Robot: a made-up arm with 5 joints. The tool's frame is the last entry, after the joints.
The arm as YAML. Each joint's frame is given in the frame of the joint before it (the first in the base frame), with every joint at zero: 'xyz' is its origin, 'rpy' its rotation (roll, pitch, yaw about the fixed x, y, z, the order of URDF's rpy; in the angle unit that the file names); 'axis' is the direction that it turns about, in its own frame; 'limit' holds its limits. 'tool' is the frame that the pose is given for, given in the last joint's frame.
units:
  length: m
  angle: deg
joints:
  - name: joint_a
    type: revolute
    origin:
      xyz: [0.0, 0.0, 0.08]
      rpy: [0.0, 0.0, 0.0]
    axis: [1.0, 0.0, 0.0]
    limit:
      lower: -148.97
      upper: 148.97
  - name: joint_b
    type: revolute
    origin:
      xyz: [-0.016, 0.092, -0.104]
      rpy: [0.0, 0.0, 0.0]
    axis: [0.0, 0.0, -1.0]
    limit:
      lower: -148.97
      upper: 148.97
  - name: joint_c
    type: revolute
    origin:
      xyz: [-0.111, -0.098, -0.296]
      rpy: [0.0, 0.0, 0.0]
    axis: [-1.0, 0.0, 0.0]
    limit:
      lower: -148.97
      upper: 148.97
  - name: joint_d
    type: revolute
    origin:
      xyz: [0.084, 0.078, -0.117]
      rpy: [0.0, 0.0, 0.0]
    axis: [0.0, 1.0, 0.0]
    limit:
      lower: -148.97
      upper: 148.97
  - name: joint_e
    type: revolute
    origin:
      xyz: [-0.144, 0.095, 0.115]
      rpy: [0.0, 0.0, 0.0]
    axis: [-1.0, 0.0, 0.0]
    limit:
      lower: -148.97
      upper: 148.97
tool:
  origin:
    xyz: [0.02, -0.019, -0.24]
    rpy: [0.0, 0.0, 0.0]
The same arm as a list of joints. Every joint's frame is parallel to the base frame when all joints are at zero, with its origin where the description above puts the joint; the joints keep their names.
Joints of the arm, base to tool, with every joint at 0 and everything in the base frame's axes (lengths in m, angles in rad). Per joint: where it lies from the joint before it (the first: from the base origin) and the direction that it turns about. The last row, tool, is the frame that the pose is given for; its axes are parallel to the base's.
joint_a: axis 1 0 0 offset 0 0 0.08
joint_b: axis 0 0 -1 offset -0.016 0.092 -0.104
joint_c: axis -1 0 0 offset -0.111 -0.098 -0.296
joint_d: axis 0 1 0 offset 0.084 0.078 -0.117
joint_e: axis -1 0 0 offset -0.144 0.095 0.115
tool: offset 0.02 -0.019 -0.24
Joint limits (rad, base to tool): -2.6..2.6 -2.6..2.6 -2.6..2.6 -2.6..2.6 -2.6..2.6

